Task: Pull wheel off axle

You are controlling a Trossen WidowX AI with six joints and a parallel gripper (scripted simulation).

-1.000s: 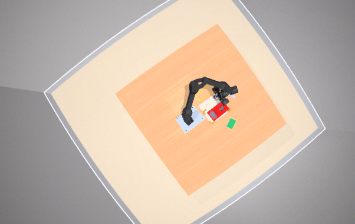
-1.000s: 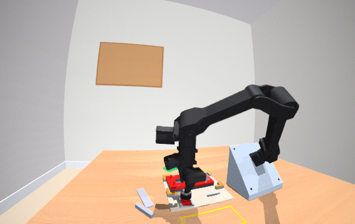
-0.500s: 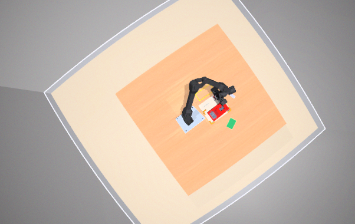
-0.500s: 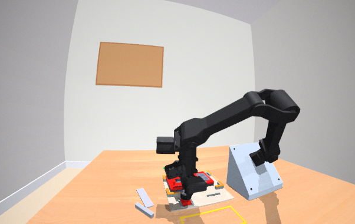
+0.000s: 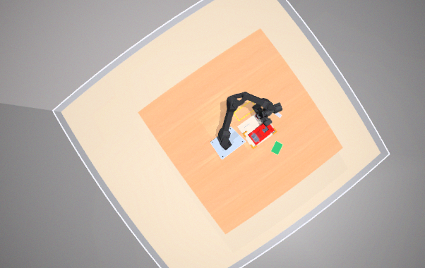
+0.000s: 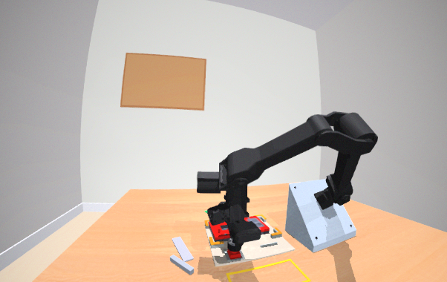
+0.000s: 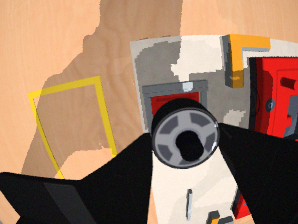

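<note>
My gripper tip is now right at the upright axle. Also, from my gripper tip: wheel: right at my gripper tip.
</note>
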